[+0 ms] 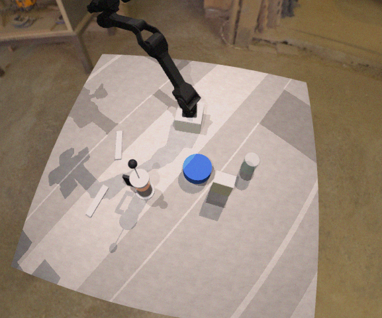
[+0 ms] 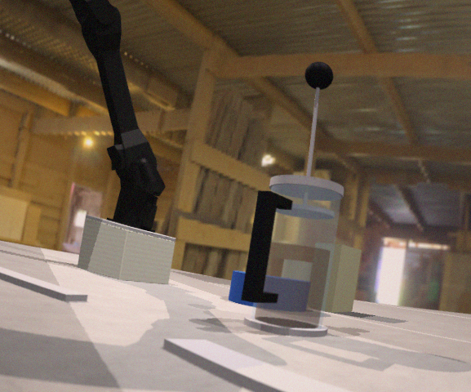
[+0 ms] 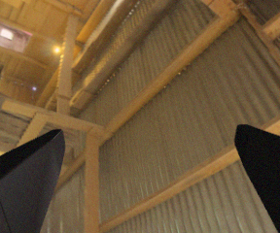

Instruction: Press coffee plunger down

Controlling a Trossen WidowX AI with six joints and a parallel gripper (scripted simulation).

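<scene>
The glass coffee press lies 70 cm ahead of my gripper tip, 47 cm below it and 9 cm to the left of it. Round my gripper tip: blue round disc: 61 cm ahead, 57 cm below, 33 cm to the left; then grey-green cup: 58 cm ahead, 56 cm below, 55 cm to the left.
</scene>
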